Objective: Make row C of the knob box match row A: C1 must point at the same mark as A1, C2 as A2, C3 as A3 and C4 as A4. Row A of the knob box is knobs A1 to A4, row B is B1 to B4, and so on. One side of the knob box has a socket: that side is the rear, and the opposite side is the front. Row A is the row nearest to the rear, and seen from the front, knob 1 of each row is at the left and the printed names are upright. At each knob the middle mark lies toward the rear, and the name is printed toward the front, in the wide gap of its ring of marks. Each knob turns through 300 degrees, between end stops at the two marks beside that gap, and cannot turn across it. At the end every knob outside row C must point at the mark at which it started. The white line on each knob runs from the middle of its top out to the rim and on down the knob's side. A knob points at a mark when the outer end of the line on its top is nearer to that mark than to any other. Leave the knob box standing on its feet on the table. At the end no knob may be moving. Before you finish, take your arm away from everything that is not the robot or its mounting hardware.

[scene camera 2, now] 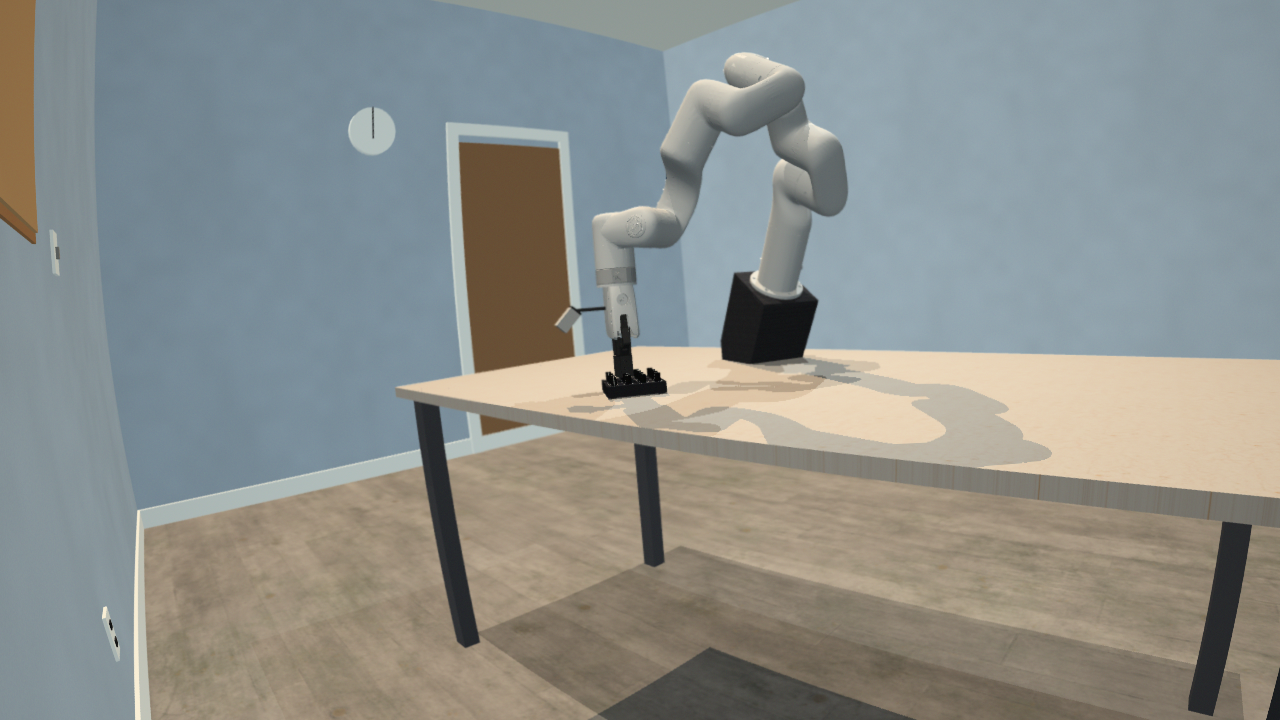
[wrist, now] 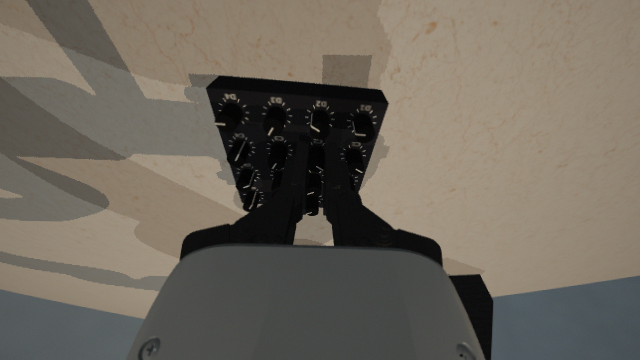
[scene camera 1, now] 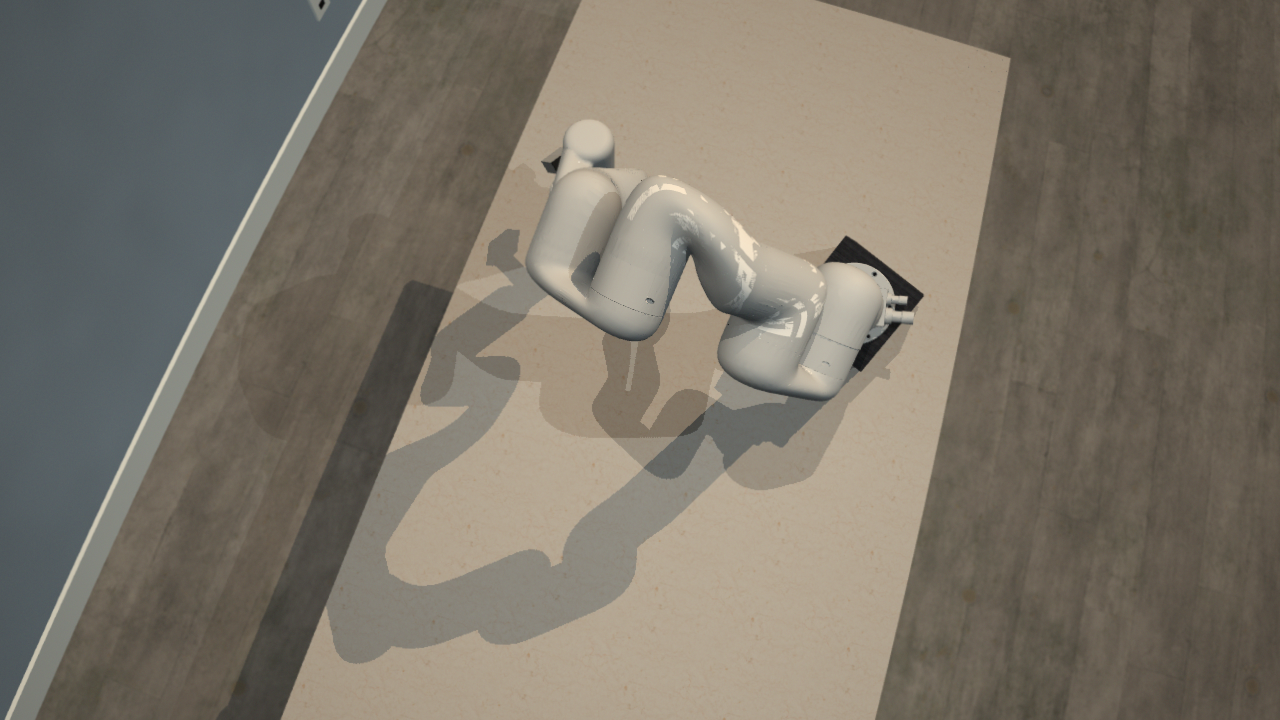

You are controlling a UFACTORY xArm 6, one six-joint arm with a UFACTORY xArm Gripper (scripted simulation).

Labels:
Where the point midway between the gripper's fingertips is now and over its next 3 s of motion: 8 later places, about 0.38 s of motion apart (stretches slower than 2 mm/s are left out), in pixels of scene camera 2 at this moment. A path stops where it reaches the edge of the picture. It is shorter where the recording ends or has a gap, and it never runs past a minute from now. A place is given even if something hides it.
My gripper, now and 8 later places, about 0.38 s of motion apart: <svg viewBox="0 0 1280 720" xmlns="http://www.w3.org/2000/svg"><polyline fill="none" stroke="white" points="624,376 623,371 622,361 622,356 622,354 622,352 621,350 621,348 621,346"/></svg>

